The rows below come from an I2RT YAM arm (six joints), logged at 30 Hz.
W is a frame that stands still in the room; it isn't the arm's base.
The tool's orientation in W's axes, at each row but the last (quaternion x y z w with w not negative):
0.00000 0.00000 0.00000 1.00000
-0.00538 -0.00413 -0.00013 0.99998
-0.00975 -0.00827 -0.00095 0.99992
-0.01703 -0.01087 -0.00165 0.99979
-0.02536 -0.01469 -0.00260 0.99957
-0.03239 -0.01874 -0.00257 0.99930
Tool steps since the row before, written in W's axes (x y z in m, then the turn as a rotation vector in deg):
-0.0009 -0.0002 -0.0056 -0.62 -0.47 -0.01
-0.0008 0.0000 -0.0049 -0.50 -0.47 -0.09
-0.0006 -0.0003 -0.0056 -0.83 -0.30 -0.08
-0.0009 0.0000 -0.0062 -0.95 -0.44 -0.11
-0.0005 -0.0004 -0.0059 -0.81 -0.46 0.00
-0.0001 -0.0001 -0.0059 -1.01 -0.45 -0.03
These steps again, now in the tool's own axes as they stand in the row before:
-0.0009 -0.0002 -0.0056 -0.62 -0.47 -0.01
-0.0008 0.0001 -0.0049 -0.50 -0.47 -0.09
-0.0007 -0.0002 -0.0056 -0.83 -0.30 -0.07
-0.0010 0.0002 -0.0062 -0.95 -0.44 -0.10
-0.0007 -0.0001 -0.0059 -0.81 -0.46 0.00
-0.0003 0.0003 -0.0059 -1.01 -0.45 -0.02

